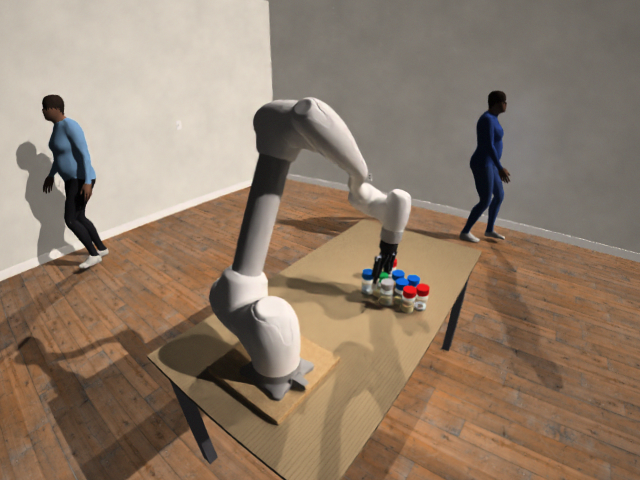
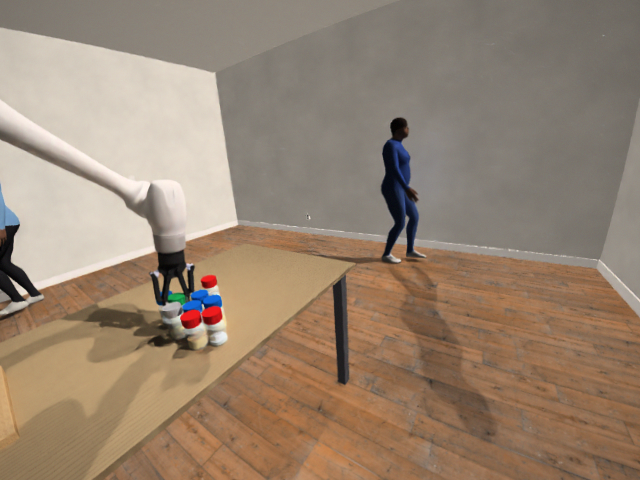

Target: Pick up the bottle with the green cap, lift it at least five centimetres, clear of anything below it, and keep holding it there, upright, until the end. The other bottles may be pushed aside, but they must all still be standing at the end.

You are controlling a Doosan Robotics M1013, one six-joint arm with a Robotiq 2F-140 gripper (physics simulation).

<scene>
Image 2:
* my gripper: 178, 314
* red-capped bottle: 215, 328
</scene>
